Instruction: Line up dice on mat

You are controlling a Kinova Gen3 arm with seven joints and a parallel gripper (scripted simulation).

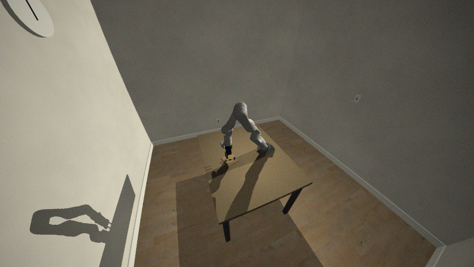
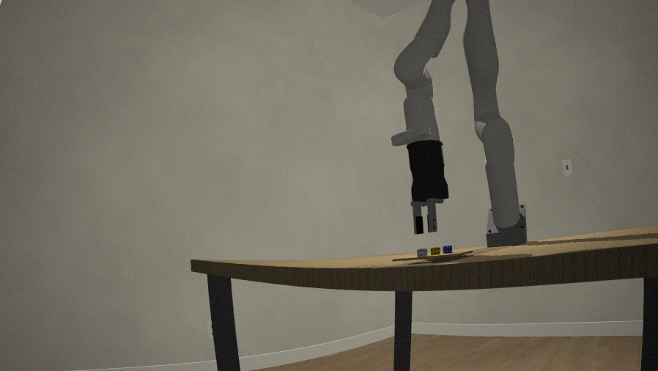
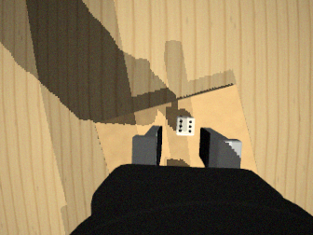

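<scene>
My hand is 6 cm above the white die and 1 cm short of it. Also, from my hand: blue die (9 cm behind, 6 cm below); tan mat (7 cm below, 4 cm behind); yellow die (6 cm below, 4 cm behind).
</scene>
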